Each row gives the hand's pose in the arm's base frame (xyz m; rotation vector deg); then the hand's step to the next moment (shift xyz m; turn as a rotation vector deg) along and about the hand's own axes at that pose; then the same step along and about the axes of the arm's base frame.
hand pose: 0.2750 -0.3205 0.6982 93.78 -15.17 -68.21
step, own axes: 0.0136 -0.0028 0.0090 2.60 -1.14 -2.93
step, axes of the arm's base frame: -0.0016 -0.0134 -0.0096 3.16 0.52 -2.53
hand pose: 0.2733 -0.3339 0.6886 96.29 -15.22 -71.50
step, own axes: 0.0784 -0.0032 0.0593 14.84 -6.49 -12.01
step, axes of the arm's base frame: -0.0148 -0.0840 -0.0490 14.18 0.25 -14.33
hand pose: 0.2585 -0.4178 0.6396 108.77 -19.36 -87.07
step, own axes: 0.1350 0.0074 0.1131 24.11 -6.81 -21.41
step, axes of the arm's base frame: -0.0656 -0.1223 -0.1087 25.57 -1.71 -20.72
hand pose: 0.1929 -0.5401 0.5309 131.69 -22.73 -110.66
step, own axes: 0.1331 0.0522 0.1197 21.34 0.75 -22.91
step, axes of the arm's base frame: -0.1033 -0.0764 -0.1352 25.66 -8.34 -15.90
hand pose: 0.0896 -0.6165 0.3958 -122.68 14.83 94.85
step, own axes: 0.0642 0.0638 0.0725 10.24 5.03 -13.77
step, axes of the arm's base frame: -0.0711 -0.0188 -0.0896 12.91 -9.39 -8.06
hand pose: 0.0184 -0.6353 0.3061 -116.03 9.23 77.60
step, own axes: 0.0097 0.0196 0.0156 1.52 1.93 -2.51
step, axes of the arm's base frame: -0.0165 -0.0030 -0.0210 1.74 -2.57 -1.65
